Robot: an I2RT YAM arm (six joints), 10 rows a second.
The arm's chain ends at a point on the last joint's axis. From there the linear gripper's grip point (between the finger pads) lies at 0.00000 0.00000 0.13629 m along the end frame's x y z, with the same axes.
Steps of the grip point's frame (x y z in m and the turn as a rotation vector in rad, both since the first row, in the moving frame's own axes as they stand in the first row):
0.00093 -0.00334 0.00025 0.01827 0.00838 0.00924
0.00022 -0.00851 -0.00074 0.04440 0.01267 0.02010
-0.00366 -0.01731 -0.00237 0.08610 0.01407 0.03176
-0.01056 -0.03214 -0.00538 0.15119 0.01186 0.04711
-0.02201 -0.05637 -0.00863 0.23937 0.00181 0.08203
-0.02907 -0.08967 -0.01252 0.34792 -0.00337 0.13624
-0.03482 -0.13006 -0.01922 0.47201 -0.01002 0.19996
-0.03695 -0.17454 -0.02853 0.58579 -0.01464 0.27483
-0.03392 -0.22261 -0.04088 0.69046 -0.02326 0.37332
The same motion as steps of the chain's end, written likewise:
-0.00022 -0.00086 0.00028 0.01827 0.00838 0.00924
-0.00157 -0.00248 -0.00059 0.04440 0.01267 0.02010
-0.00576 -0.00562 -0.00185 0.08610 0.01407 0.03176
-0.01265 -0.01166 -0.00382 0.15119 0.01186 0.04711
-0.02358 -0.02410 -0.00475 0.23937 0.00181 0.08203
-0.03181 -0.04332 -0.00437 0.34792 -0.00337 0.13624
-0.03981 -0.06838 -0.00436 0.47201 -0.01002 0.19996
-0.04568 -0.09990 -0.00594 0.58579 -0.01464 0.27483
-0.04775 -0.13732 -0.00999 0.69046 -0.02326 0.37332

